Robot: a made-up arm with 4 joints.
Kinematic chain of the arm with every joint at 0, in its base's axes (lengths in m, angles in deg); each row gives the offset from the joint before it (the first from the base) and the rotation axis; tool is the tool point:
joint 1: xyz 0 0 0.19 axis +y
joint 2: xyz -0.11 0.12 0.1 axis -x
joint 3: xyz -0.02 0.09 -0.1 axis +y
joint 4: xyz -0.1 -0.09 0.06 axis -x
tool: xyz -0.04 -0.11 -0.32
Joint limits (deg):
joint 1: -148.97..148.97
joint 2: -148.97..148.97
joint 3: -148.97..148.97
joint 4: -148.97..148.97
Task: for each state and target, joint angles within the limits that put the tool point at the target. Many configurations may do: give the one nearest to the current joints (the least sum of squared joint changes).
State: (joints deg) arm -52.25 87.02 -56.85 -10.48
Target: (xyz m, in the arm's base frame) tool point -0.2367 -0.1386 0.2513
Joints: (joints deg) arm -104.86 95.54 -83.73 -3.98
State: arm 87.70 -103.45 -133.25 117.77
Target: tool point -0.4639 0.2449 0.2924
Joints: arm 49.01 -51.50 -109.25 120.03
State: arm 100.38 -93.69 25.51 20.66
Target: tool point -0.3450 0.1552 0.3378
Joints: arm 59.43 -71.57 25.91 41.44
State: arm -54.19 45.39 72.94 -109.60
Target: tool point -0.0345 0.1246 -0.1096
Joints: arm -33.57 93.61 69.57 -95.88
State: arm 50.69 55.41 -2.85 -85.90
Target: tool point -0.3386 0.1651 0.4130
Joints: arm 60.97 34.06 30.53 -54.90
